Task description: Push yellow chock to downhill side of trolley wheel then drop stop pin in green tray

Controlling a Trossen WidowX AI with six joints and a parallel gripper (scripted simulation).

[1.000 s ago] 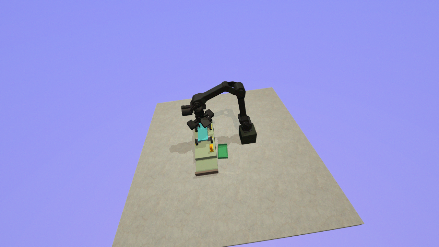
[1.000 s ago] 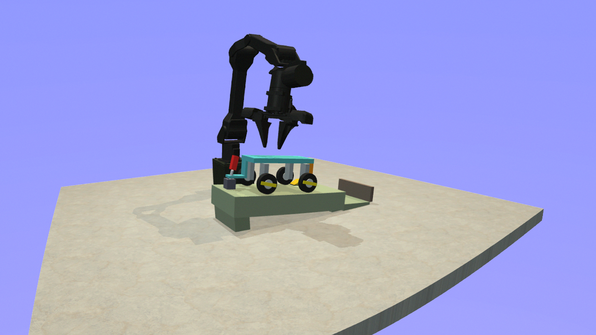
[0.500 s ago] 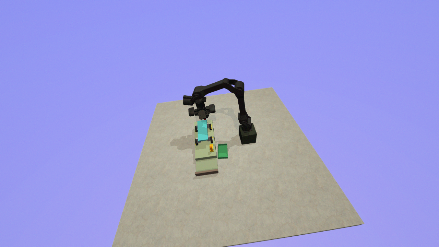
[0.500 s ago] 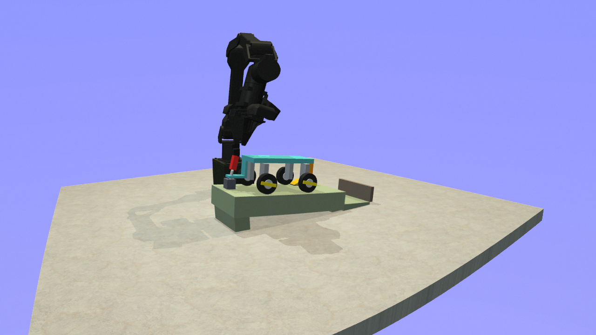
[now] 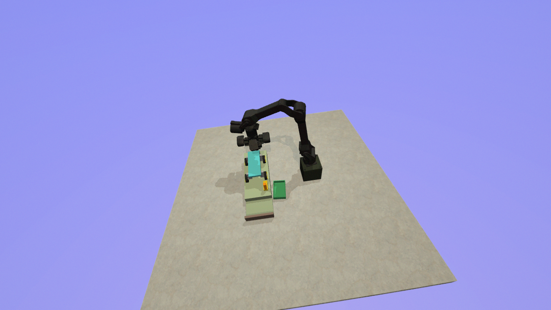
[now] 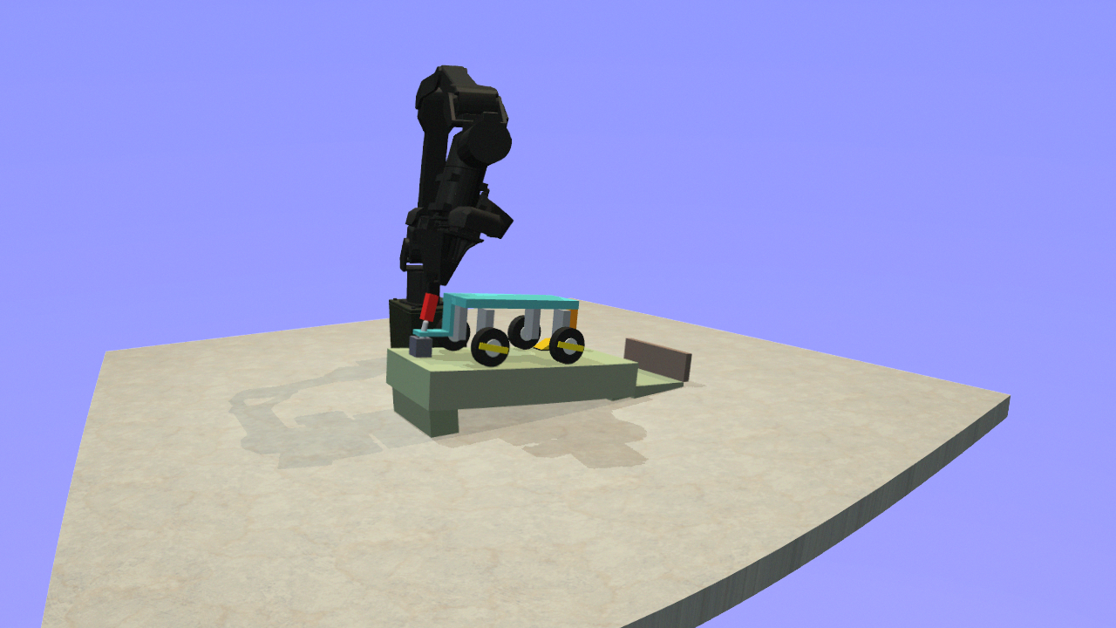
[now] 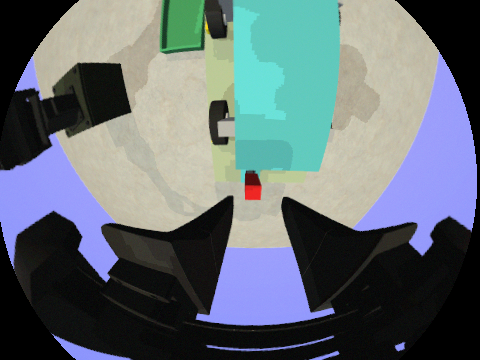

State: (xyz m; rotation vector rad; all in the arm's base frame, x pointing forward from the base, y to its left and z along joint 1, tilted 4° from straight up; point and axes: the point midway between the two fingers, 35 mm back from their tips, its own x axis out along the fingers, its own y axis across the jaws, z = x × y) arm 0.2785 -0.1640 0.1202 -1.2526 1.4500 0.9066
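Now: gripper tip 1 cm past the red-headed stop pin, 1 cm to the left of it and 5 cm above it. Also, from my gripper tip: trolley: 4 cm ahead, 10 cm to the left, 7 cm below; yellow chock: 1 cm ahead, 22 cm to the left, 10 cm below; green ramp: 4 cm ahead, 10 cm to the left, 13 cm below.
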